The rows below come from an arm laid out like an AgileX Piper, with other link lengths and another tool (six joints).
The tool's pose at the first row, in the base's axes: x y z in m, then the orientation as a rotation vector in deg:
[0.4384, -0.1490, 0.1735, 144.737, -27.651, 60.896]
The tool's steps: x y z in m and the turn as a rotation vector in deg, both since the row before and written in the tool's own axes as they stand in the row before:
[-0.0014, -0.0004, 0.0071, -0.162, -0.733, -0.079]
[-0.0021, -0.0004, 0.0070, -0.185, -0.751, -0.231]
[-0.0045, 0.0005, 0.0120, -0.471, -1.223, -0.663]
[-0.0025, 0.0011, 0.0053, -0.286, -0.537, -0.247]
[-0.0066, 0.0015, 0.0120, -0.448, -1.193, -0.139]
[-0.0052, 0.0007, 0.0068, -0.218, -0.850, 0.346]
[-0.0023, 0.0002, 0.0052, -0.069, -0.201, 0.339]
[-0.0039, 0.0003, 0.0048, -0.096, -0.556, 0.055]
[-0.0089, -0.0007, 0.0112, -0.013, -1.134, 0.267]
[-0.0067, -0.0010, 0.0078, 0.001, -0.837, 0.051]
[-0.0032, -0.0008, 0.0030, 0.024, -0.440, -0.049]
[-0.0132, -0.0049, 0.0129, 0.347, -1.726, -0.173]
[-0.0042, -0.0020, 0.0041, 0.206, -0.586, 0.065]
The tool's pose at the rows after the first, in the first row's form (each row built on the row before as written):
[0.4420, -0.1516, 0.1678, 145.068, -27.815, 59.896]
[0.4450, -0.1540, 0.1616, 145.382, -27.792, 58.806]
[0.4488, -0.1590, 0.1504, 145.725, -27.442, 56.845]
[0.4496, -0.1619, 0.1453, 145.799, -27.376, 55.961]
[0.4511, -0.1675, 0.1328, 146.116, -27.696, 54.232]
[0.4508, -0.1703, 0.1247, 146.417, -28.473, 53.202]
[0.4518, -0.1724, 0.1195, 146.466, -29.003, 53.039]
[0.4514, -0.1741, 0.1135, 146.704, -29.268, 52.326]
[0.4511, -0.1768, 0.0994, 147.339, -29.952, 51.006]
[0.4506, -0.1780, 0.0891, 147.816, -30.258, 49.983]
[0.4501, -0.1779, 0.0847, 148.089, -30.310, 49.430]
[0.4489, -0.1764, 0.0657, 149.370, -30.462, 47.374]
[0.4485, -0.1754, 0.0596, 149.873, -30.654, 46.752]

